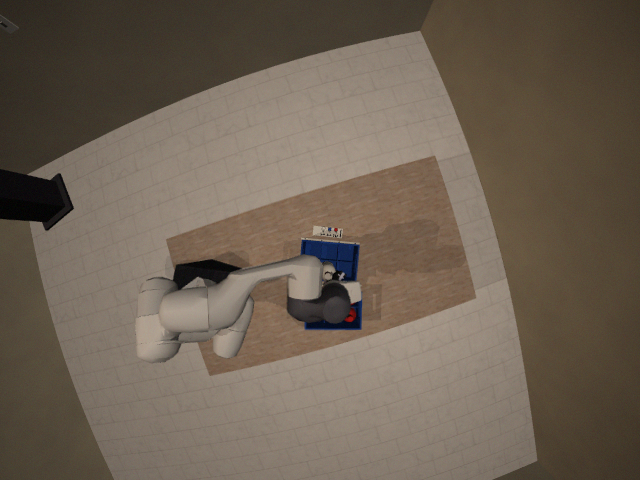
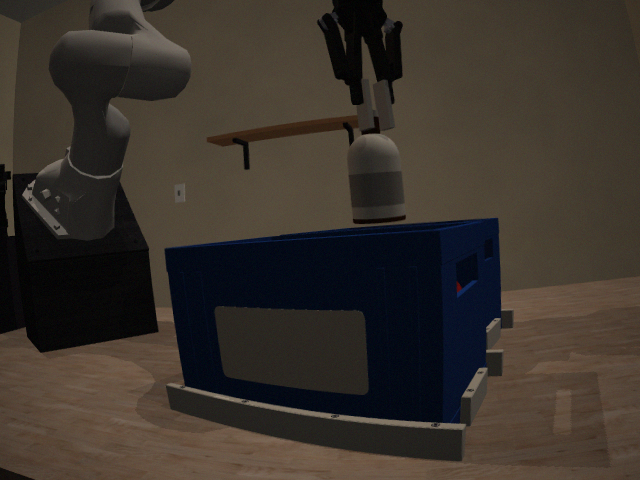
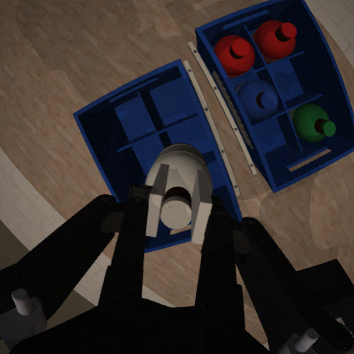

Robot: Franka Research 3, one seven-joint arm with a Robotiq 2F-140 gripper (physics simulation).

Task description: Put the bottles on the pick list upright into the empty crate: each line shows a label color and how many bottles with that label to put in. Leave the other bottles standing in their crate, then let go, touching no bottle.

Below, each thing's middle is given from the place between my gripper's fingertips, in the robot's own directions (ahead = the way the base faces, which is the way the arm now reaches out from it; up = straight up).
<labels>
My gripper is now 18 cm past the green bottle (image 3: 311, 122), 16 cm to the left of it and 22 cm above it.
</labels>
